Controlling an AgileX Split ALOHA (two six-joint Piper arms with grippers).
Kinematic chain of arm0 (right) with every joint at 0, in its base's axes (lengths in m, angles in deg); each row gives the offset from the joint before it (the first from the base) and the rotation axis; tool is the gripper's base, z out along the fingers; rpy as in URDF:
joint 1: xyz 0 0 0.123 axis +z
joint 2: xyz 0 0 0 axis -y
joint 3: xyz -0.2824 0 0.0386 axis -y
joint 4: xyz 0.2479 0 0.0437 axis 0.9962 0 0.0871
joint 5: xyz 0 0 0 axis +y
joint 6: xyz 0.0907 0 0.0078 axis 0.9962 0 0.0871
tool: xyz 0 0 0 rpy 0 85 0
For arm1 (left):
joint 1: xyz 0 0 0.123 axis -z
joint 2: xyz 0 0 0 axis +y
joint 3: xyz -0.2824 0 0.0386 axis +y
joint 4: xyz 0.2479 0 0.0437 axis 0.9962 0 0.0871
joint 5: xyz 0 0 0 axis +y
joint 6: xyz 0.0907 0 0.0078 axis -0.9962 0 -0.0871
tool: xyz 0 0 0 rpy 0 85 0
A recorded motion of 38 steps. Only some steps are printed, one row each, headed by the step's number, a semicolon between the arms.
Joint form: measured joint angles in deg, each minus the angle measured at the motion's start. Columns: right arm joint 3, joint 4, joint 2, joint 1, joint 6, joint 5; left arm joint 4, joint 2, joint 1, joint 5, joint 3, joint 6.
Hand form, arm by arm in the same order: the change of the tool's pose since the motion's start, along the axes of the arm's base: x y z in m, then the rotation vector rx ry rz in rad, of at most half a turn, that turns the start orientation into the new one. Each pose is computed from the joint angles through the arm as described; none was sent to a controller.
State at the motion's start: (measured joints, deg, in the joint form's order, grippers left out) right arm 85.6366 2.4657 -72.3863 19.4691 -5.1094 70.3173; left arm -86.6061 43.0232 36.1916 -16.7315 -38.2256 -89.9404
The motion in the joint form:
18: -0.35 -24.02 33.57 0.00 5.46 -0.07; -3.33 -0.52 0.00 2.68 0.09 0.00
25: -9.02 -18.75 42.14 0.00 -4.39 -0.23; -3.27 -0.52 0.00 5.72 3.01 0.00
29: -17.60 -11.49 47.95 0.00 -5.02 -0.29; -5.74 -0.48 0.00 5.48 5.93 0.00
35: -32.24 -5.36 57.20 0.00 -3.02 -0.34; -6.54 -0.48 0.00 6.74 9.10 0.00
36: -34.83 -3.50 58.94 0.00 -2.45 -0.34; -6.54 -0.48 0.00 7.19 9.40 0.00
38: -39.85 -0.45 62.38 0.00 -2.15 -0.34; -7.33 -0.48 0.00 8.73 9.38 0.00
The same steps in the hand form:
18: -0.1898 -0.1044 0.0828 -0.0590 -0.6448 -0.2983; -0.0032 -0.0027 -0.0006 -0.0502 0.0292 -0.0472
25: -0.2171 -0.1061 0.0496 -0.1276 -0.6465 -0.1440; -0.0045 -0.0076 -0.0179 -0.0200 0.0723 -0.0988
29: -0.2265 -0.0982 0.0135 -0.0509 -0.5774 -0.0584; -0.0043 -0.0073 -0.0362 -0.0276 0.1389 -0.0912
35: -0.2349 -0.0915 -0.0505 0.0318 -0.4563 -0.0144; -0.0060 -0.0085 -0.0552 -0.0099 0.1936 -0.1093
36: -0.2368 -0.0893 -0.0623 0.0611 -0.4313 -0.0035; -0.0065 -0.0090 -0.0569 -0.0075 0.1983 -0.1169
38: -0.2401 -0.0856 -0.0854 0.1001 -0.3894 0.0205; -0.0076 -0.0112 -0.0569 -0.0210 0.2063 -0.1427

